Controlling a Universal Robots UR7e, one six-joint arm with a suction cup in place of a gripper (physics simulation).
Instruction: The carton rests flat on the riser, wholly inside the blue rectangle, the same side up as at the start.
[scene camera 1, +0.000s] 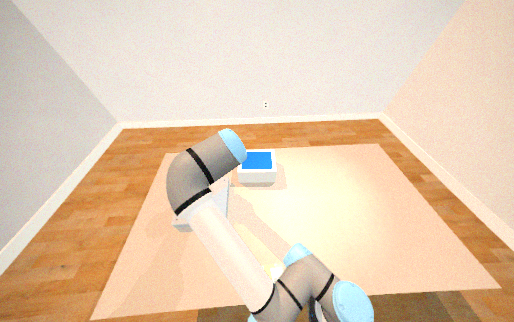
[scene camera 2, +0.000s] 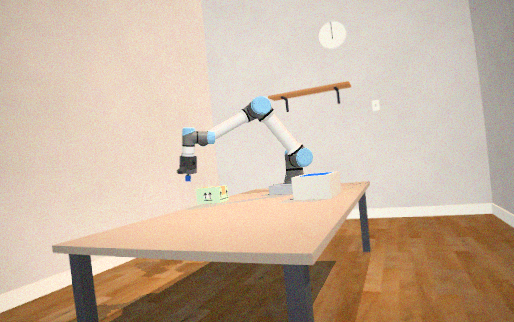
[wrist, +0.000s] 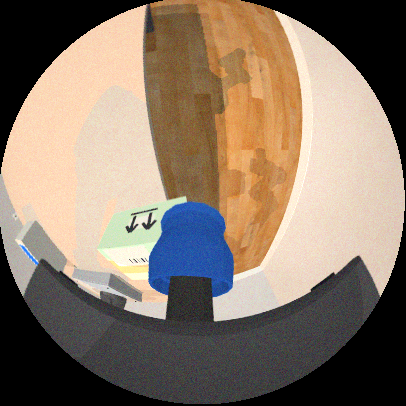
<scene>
My suction cup (wrist: 191, 242) carries nothing. The cup is 19 cm from the middle of a carton (wrist: 129, 236). On the table rests a white riser (scene camera 2: 327, 185).
The white riser is seen too in the wrist view (wrist: 32, 240).
</scene>
